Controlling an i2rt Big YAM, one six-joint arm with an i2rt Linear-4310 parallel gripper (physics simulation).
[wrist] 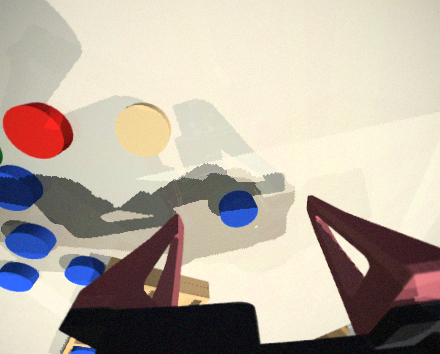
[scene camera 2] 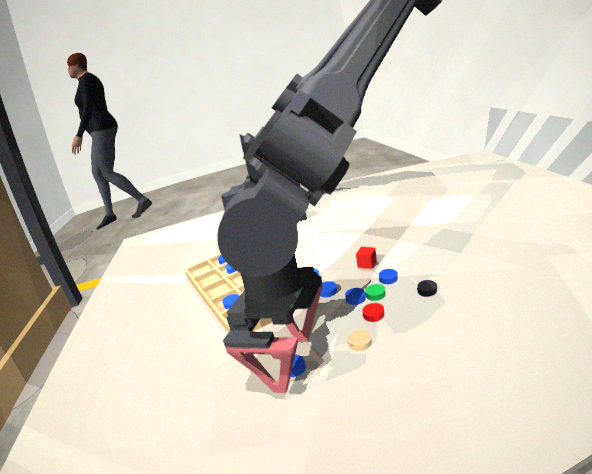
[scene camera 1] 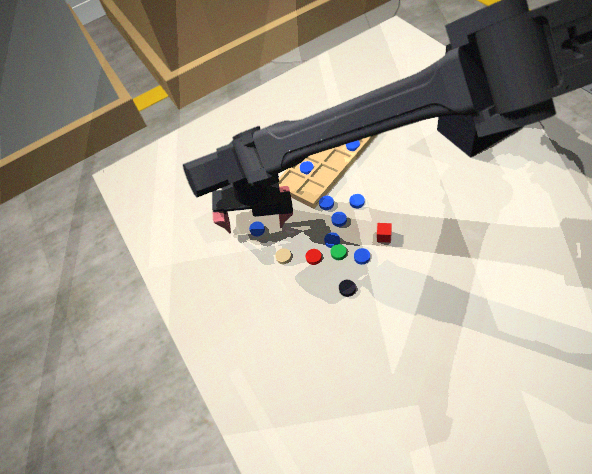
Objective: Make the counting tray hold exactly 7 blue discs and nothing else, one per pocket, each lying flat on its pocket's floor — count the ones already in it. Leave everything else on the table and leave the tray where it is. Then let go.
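Note:
My gripper (scene camera 1: 255, 228) (scene camera 2: 291, 365) (wrist: 242, 211) is open, its fingers low on either side of a lone blue disc (scene camera 1: 257, 229) (scene camera 2: 298, 366) (wrist: 238, 208) lying flat on the table. The wooden counting tray (scene camera 1: 318, 197) (scene camera 2: 188, 272) (wrist: 192, 286) is partly hidden by my arm. In scene camera 2, three blue discs show in its pockets: one blue disc (scene camera 2: 231, 301) apart, and two blue discs (scene camera 2: 222, 260) (scene camera 2: 231, 268) close together. Several other loose blue discs (scene camera 1: 326, 202) (scene camera 1: 357, 201) (scene camera 1: 339, 219) (scene camera 1: 332, 240) (scene camera 1: 362, 256) lie on the table beyond the tray's near corner.
A tan disc (scene camera 1: 283, 256) (scene camera 2: 359, 340) (wrist: 143, 130), a red disc (scene camera 1: 313, 256) (scene camera 2: 373, 312) (wrist: 35, 131) and a green disc (scene camera 1: 338, 252) (scene camera 2: 375, 292) lie in a rough row. A black disc (scene camera 1: 347, 288) (scene camera 2: 427, 288) and a red cube (scene camera 1: 384, 232) (scene camera 2: 366, 258) are farther out.

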